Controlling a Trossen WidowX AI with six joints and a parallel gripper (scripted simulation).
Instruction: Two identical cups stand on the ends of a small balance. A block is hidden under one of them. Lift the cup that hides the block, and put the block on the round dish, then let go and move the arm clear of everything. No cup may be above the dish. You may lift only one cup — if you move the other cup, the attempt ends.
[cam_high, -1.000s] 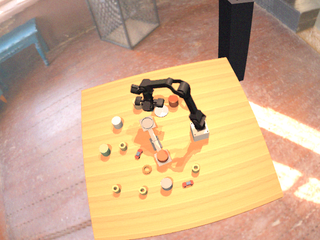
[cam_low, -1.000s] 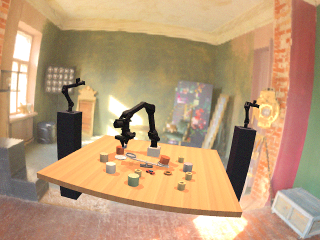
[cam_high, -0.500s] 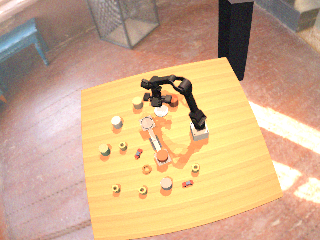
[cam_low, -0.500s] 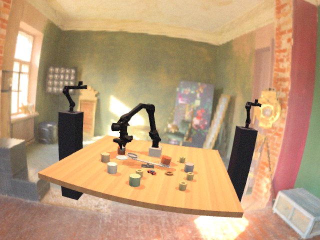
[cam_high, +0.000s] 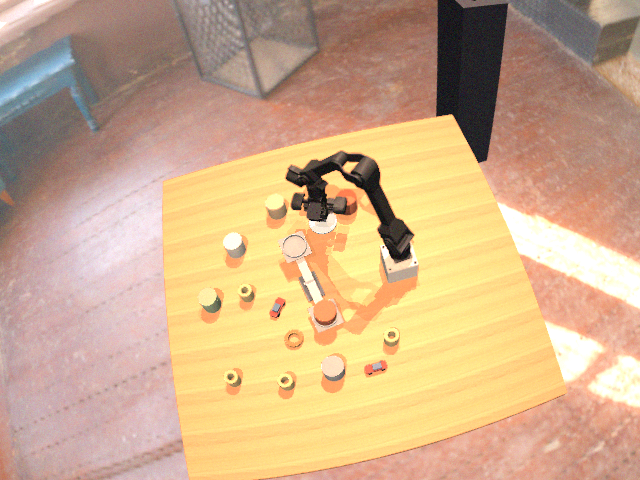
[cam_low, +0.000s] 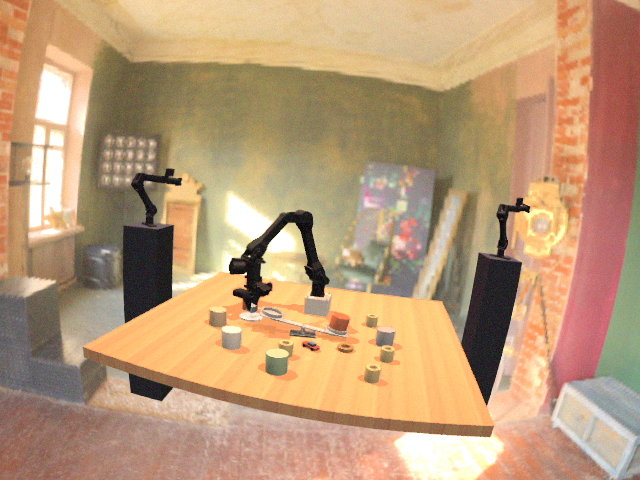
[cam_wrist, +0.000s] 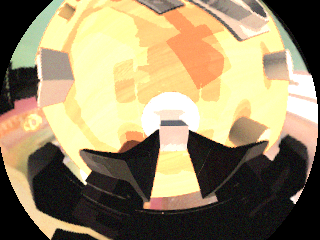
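My gripper tip is right at the grey block. Also, from my gripper tip: round dish (30 mm below); then balance beam (110 mm ahead, 230 mm to the left); then beige cup (160 mm ahead, 110 mm to the right).
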